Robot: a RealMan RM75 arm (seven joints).
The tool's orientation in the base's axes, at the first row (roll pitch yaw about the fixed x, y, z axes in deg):
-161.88, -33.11, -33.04
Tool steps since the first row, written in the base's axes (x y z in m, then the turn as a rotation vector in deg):
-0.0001, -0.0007, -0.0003, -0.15, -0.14, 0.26
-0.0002, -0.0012, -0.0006, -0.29, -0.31, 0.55
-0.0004, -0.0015, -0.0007, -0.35, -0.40, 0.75
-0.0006, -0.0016, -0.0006, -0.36, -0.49, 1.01
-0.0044, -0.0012, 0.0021, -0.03, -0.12, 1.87
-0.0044, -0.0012, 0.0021, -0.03, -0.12, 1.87
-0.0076, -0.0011, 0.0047, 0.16, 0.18, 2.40
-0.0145, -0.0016, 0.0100, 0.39, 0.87, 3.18
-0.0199, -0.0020, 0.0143, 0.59, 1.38, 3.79
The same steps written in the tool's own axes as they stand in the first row. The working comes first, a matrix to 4 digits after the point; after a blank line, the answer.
The tool's axes in the first row as the columns of a matrix, in the base's axes (used below as rounded here):
0.7022, -0.3758, 0.6048
-0.4567, -0.8893, -0.0223
0.5462, -0.2605, -0.7961

0.0001, 0.0007, 0.0002, 0.10, 0.11, -0.29
0.0001, 0.0013, 0.0004, 0.24, 0.24, -0.61
0.0000, 0.0017, 0.0003, 0.35, 0.29, -0.80
0.0000, 0.0018, 0.0002, 0.52, 0.31, -1.01
-0.0014, 0.0022, -0.0043, 1.06, -0.37, -1.50
-0.0014, 0.0022, -0.0043, 1.06, -0.37, -1.50
-0.0023, 0.0026, -0.0083, 1.34, -0.85, -1.82
-0.0040, 0.0043, -0.0167, 1.61, -1.75, -2.32
-0.0052, 0.0055, -0.0234, 1.85, -2.44, -2.69

